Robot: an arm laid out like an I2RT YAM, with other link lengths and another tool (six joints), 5 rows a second.
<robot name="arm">
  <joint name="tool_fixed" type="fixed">
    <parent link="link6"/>
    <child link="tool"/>
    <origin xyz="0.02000 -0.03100 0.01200" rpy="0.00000 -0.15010 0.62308"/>
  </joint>
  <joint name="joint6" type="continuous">
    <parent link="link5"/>
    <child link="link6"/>
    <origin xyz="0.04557 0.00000 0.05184" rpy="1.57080 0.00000 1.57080"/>
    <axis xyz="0 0 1"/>
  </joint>
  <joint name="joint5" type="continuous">
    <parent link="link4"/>
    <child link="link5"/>
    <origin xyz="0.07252 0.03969 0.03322" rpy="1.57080 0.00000 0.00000"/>
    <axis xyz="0 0 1"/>
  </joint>
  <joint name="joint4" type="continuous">
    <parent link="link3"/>
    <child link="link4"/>
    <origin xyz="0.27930 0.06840 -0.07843"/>
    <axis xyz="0 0 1"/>
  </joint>
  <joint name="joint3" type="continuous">
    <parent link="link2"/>
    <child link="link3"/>
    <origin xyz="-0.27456 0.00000 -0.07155" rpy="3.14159 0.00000 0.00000"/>
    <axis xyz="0 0 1"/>
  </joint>
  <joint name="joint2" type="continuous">
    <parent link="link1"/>
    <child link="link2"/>
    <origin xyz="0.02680 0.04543 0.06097" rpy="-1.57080 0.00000 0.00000"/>
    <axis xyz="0 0 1"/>
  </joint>
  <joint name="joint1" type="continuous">
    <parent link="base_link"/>
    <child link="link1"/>
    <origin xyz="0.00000 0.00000 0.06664"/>
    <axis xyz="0 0 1"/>
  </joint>
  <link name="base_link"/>
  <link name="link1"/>
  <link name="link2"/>
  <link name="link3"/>
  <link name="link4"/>
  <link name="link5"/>
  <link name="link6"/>
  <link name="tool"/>
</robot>
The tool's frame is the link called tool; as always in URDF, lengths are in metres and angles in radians. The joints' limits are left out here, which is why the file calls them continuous.
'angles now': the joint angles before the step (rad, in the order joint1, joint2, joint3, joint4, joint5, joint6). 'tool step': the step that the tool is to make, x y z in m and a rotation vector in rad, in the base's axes. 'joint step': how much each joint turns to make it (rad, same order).
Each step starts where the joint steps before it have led.
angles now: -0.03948, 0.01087, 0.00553, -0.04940, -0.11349, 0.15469
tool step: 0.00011, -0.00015, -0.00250, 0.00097, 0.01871, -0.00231
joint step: 0.00002, 0.00040, -0.00001, -0.01829, 0.00231, 0.00038
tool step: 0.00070, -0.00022, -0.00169, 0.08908, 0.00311, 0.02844
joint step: 0.00001, -0.00045, 0.00001, 0.00412, -0.03469, 0.08736
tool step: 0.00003, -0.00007, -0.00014, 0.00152, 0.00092, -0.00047
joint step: -0.00008, 0.00048, 0.00002, -0.00030, 0.00029, 0.00152
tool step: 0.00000, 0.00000, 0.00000, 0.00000, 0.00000, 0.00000
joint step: 0.00000, 0.00000, 0.00000, 0.00000, 0.00000, 0.00000
